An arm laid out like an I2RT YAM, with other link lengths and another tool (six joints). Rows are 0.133 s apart.
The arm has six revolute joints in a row. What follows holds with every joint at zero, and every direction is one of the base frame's. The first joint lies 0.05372 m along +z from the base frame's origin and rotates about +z. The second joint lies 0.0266 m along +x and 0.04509 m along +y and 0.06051 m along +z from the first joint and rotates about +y. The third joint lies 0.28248 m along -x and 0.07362 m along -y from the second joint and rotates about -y. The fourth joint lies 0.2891 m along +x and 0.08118 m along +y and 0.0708 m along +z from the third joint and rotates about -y. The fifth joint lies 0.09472 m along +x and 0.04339 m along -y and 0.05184 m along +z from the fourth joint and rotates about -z. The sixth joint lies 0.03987 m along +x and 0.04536 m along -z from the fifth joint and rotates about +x. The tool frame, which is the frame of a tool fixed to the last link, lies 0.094 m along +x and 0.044 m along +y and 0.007 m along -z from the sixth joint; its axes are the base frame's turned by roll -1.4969, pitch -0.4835 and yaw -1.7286 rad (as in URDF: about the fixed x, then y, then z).
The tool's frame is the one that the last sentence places.
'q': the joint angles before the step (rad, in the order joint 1, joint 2, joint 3, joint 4, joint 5, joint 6). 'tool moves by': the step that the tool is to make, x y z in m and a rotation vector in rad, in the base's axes. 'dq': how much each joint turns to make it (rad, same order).
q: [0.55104 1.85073 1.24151 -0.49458 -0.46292 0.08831]
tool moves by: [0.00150 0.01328 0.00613 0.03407 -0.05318 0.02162]
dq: [0.02175 -0.00002 -0.00001 0.06331 -0.00038 0.00038]
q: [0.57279 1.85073 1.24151 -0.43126 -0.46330 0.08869]
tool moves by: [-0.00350 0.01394 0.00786 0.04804 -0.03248 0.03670]
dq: [0.02251 -0.00002 0.00000 0.05340 -0.02632 -0.00038]
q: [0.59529 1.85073 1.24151 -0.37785 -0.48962 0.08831]
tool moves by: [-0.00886 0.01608 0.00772 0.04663 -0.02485 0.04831]
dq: [0.03129 -0.00001 0.00000 0.04691 -0.02937 -0.00037]
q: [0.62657 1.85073 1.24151 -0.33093 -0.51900 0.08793]
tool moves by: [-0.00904 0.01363 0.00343 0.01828 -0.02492 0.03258]
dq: [0.03282 0.00038 0.00000 0.03128 0.00039 0.00000]
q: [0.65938 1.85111 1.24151 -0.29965 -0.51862 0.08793]
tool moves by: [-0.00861 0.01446 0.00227 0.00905 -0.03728 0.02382]
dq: [0.03701 0.00075 0.00000 0.03547 0.02099 0.00001]
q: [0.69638 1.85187 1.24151 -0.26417 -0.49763 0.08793]
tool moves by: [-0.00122 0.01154 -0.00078 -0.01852 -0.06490 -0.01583]
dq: [0.03319 0.00000 0.00001 0.03699 0.07476 0.00000]
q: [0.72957 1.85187 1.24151 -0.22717 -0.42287 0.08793]
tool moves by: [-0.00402 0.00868 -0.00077 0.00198 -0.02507 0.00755]
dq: [0.02175 0.00573 0.00000 0.02557 0.02098 0.00000]
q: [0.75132 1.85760 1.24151 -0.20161 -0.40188 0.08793]
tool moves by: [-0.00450 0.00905 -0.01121 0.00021 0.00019 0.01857]
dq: [0.01831 0.03127 -0.00001 0.03129 -0.00039 0.00000]
